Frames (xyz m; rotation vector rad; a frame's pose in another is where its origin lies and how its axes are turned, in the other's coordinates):
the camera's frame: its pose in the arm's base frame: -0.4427 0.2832 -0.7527 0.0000 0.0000 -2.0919
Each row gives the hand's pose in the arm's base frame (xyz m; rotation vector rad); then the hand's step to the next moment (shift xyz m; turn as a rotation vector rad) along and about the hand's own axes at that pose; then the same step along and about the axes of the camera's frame.
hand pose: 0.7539 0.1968 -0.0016 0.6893 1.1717 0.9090
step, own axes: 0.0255 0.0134 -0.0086 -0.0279 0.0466 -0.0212
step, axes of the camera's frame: -0.0209 -0.0215 -0.0028 0.0191 -0.0291 0.0467
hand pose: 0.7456 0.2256 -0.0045 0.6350 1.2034 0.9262
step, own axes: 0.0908 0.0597 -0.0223 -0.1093 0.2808 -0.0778
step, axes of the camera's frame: -0.0783 -0.0786 -0.0016 0.0421 -0.1564 0.2658
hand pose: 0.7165 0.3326 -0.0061 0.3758 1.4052 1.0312
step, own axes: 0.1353 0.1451 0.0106 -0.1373 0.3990 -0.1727
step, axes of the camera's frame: -0.1292 -0.1484 0.0278 0.0963 -0.2703 0.3543
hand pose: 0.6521 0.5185 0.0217 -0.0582 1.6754 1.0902
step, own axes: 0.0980 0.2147 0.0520 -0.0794 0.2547 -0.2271
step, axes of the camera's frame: -0.1194 -0.2024 0.0566 0.1711 -0.2132 0.2191
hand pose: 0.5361 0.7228 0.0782 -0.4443 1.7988 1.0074
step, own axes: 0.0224 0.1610 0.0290 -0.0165 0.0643 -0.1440
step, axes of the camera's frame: -0.0536 -0.1494 0.0454 0.1285 -0.0646 0.0667
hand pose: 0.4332 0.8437 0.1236 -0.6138 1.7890 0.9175
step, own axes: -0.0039 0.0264 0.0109 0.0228 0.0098 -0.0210
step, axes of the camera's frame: -0.0149 -0.0229 0.0093 0.0234 -0.0181 -0.0135
